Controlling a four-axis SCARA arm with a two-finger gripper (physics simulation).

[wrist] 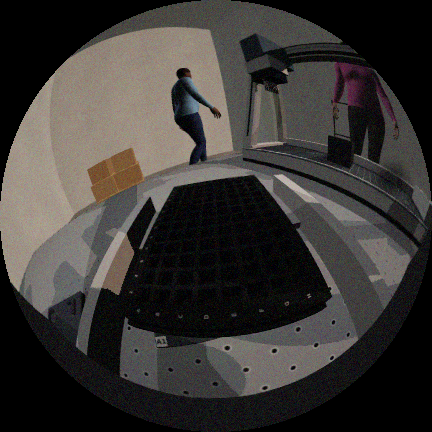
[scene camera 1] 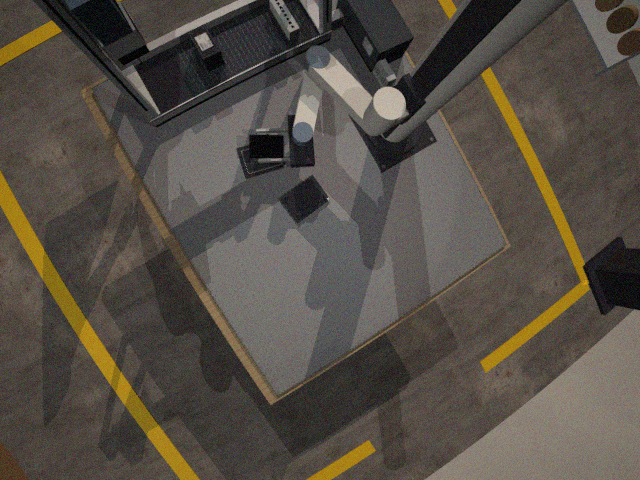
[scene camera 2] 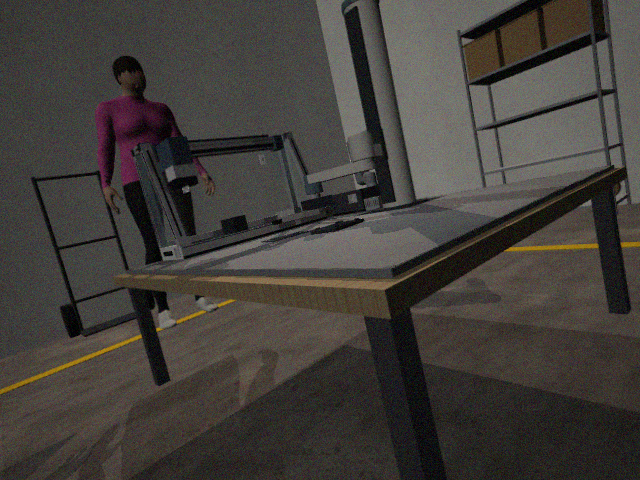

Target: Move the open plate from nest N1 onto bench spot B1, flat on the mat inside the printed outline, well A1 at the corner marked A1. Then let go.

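Frame: origin at the arm's base, x right, y down, z ahead, level; millimetres.
Where they show: gripper, fingertip midpoint: (wrist: 212, 194) (scene camera 1: 257, 146) (scene camera 2: 279, 220); arm's base at its link origin: (scene camera 1: 391, 127).
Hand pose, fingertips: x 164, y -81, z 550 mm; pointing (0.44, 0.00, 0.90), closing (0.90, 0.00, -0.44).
Note:
Each offset is from my fingertips to the centre of the thing. "spot": to the spot under its first point.
The open plate {dx -15, dy +5, dz -30 mm} (scene camera 1: 266, 146) (wrist: 220, 250) is black, with a grid of wells and letters along its near edge in the wrist view. My gripper (scene camera 1: 267, 145) (wrist: 212, 194) is shut on it, one finger along each long side. The dark mat of bench spot B1 (scene camera 1: 255, 167) (wrist: 190, 341) shows partly from under the plate, which looks raised above it and turned a little from its outline. The mark A1 {dx -96, dy +66, dz -60 mm} (wrist: 161, 341) lies near the plate's lettered A corner. The plate hides most of the outline. A dark square block {dx -252, dy +60, dz -62 mm} (scene camera 1: 305, 198), possibly nest N1, lies beside them.
A gantry frame (scene camera 1: 242, 77) (scene camera 2: 227, 240) stands along the bench's back edge, with a small block {spot: dx +403, dy -52, dz -19 mm} (scene camera 1: 204, 43) on its deck. A dark box {spot: dx +190, dy -47, dz -641 mm} (scene camera 1: 377, 25) stands near the arm's column (scene camera 2: 390, 103). A person in pink (scene camera 2: 136, 121) (wrist: 356, 85) stands behind the gantry.

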